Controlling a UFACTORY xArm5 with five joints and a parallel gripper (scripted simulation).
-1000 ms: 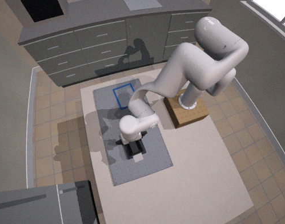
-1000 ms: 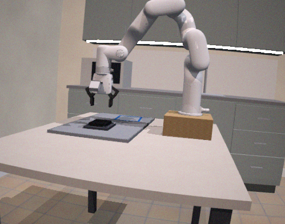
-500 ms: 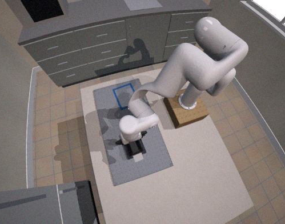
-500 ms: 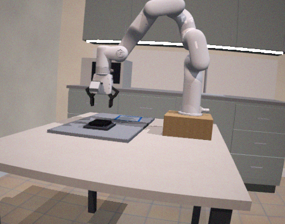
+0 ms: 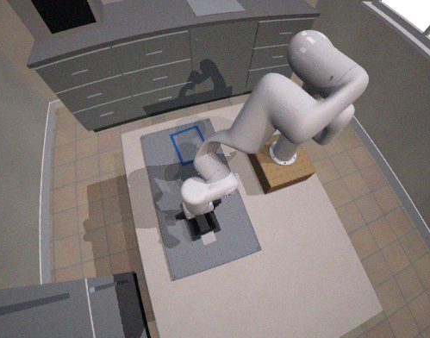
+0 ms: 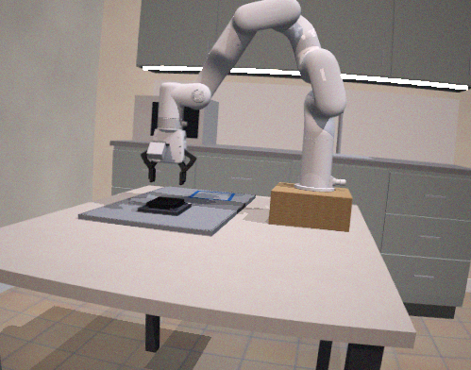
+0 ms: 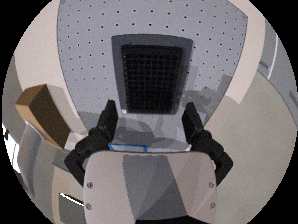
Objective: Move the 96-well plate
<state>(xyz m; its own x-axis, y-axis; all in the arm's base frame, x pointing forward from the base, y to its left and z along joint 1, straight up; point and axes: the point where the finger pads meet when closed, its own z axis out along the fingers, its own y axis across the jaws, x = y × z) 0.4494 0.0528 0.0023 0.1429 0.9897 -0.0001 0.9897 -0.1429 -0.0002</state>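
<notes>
Now: the 96-well plate 7 cm below my hand. Round my hand: plate nest N1: 8 cm below.
</notes>
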